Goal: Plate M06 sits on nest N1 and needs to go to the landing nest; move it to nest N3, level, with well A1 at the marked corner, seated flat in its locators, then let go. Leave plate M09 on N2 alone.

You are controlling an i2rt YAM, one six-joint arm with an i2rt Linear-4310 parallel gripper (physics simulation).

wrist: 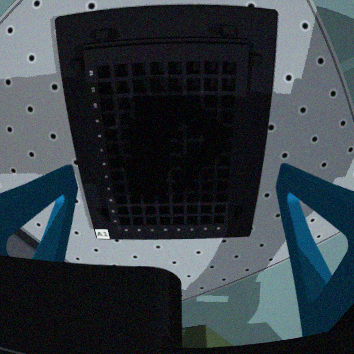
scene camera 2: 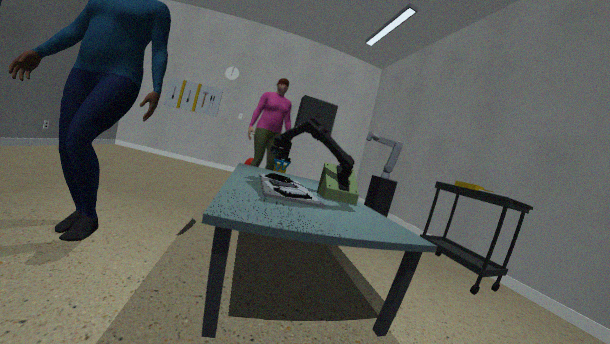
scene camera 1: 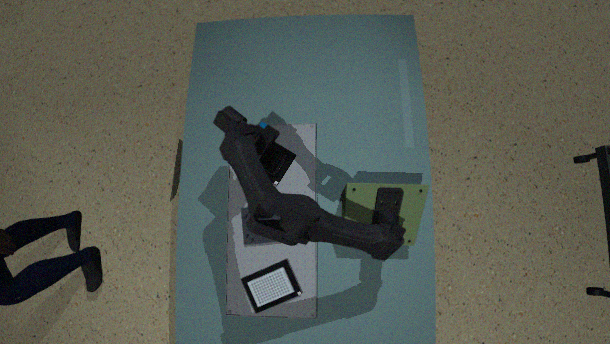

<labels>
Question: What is the gripper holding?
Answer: Nothing.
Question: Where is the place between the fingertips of the gripper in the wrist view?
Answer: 176,175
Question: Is the gripper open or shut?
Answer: Open.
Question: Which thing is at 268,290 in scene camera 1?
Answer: A white well plate.
</labels>
